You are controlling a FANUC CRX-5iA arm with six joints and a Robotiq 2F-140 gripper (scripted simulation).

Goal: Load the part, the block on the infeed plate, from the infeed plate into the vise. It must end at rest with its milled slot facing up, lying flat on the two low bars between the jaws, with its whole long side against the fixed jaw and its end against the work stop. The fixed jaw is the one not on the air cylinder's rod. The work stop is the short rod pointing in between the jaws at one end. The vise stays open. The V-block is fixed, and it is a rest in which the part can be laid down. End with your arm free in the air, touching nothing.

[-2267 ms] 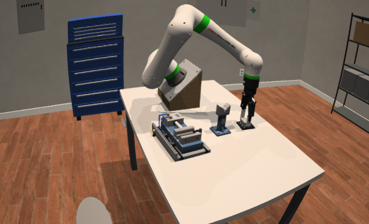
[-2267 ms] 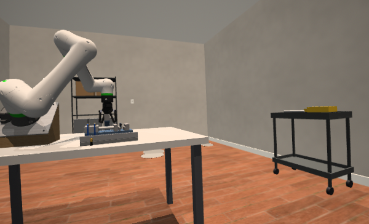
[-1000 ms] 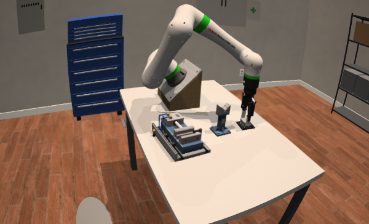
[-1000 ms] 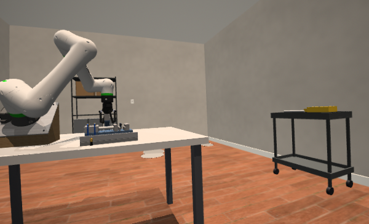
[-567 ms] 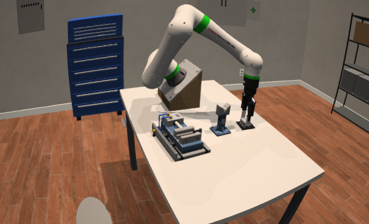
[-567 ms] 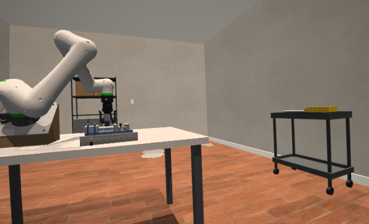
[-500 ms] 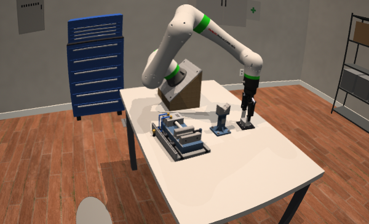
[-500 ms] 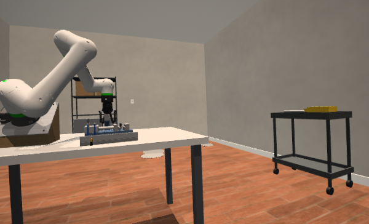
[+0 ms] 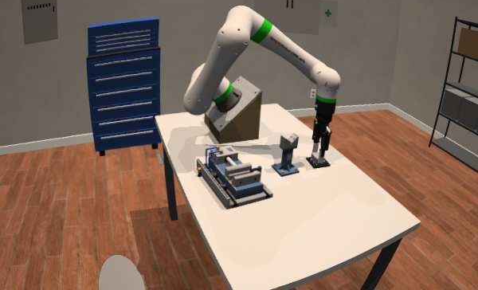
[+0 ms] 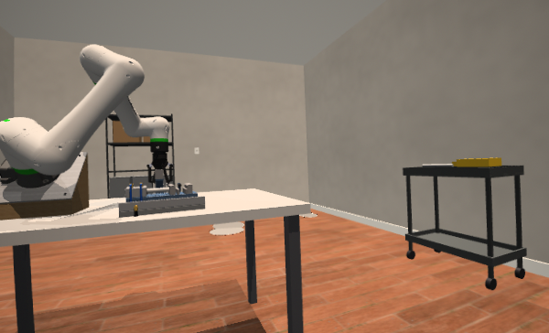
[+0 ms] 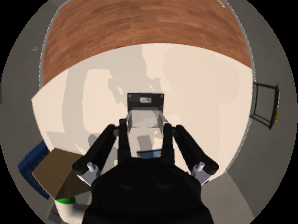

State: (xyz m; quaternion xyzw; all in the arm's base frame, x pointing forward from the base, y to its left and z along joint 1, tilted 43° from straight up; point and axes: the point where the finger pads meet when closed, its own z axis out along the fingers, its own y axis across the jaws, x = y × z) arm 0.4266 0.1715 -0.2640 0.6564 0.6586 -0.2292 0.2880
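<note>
My gripper is now 5 cm above the dark infeed plate and 1 cm to the right of it. Round my hand: part (3 cm below).
</note>
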